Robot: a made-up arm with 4 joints.
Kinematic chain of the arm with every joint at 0, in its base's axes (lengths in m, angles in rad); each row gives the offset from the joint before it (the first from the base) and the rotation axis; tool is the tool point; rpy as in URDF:
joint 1: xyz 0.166 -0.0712 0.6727 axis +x
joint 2: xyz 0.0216 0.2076 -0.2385 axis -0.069 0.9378 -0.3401
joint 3: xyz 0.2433 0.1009 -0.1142 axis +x
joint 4: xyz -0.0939 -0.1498 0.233 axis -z
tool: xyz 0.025 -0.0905 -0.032 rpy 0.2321 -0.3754 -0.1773
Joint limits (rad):
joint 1: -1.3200..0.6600
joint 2: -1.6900..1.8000
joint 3: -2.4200..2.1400
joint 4: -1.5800..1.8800
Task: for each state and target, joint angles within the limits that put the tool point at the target. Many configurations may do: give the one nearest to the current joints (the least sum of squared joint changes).
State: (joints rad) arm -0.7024 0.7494 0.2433 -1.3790
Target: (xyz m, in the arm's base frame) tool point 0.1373 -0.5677 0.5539
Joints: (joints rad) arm -1.3200 0.8766 1.1001 -0.6294
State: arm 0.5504 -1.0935 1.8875 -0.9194
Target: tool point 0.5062 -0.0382 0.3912
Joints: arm -0.2394 -0.5763 1.0368 -0.8622
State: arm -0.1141 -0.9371 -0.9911 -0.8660
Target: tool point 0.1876 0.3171 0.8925
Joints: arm 0.4875 -0.8580 -1.1721 -0.9048
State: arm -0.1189 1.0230 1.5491 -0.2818
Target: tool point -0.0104 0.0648 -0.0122
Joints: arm -0.1461 0.9580 2.1388 -0.2386
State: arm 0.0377 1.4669 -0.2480 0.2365
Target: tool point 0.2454 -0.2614 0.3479
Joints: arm -0.5615 1.8000 -0.2010 -0.1699
